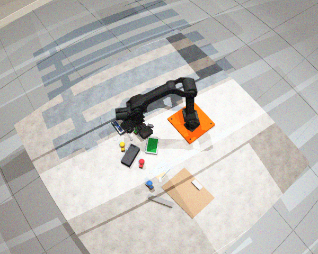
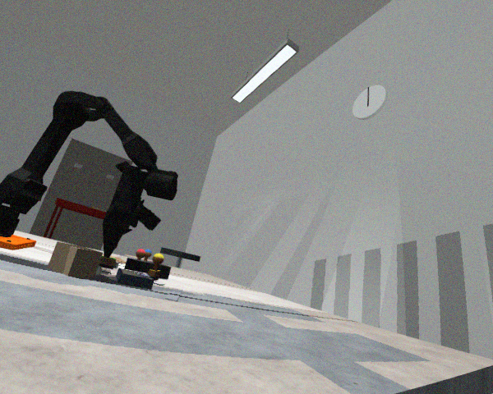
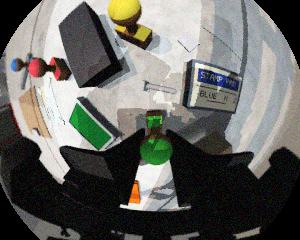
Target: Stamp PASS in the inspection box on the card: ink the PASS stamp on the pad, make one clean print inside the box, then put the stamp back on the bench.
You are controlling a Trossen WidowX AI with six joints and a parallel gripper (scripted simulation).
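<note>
The green ink pad lies 110 mm to the left of my gripper tip and 30 mm below it. Also, from my gripper tip: marker: 60 mm behind, 10 mm to the right, 20 mm below; then green-knobbed stamp: right at my gripper tip; then dark tin: 50 mm ahead, 90 mm to the right, 20 mm below.
</note>
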